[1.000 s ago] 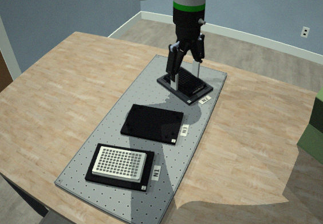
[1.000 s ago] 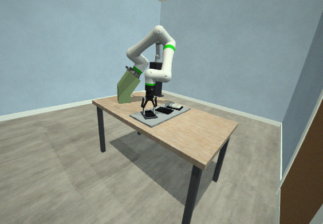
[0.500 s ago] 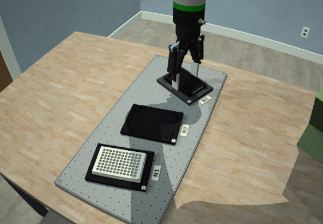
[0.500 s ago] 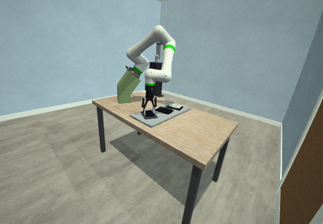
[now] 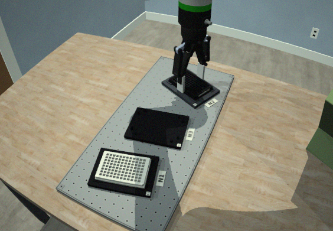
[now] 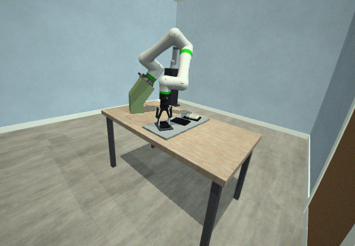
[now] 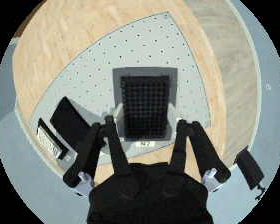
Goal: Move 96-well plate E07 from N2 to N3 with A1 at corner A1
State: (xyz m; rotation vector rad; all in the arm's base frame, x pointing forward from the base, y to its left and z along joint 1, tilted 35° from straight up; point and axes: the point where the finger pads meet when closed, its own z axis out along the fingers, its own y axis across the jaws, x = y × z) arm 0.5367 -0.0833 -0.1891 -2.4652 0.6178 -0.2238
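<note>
My hand is 20 mm above the black 96-well plate E07. Also, from my hand: label N3: 190 mm to the left, 80 mm behind, 40 mm below; plate nest N2: 40 mm below; label N2: 90 mm behind, 40 mm to the left, 40 mm below.
</note>
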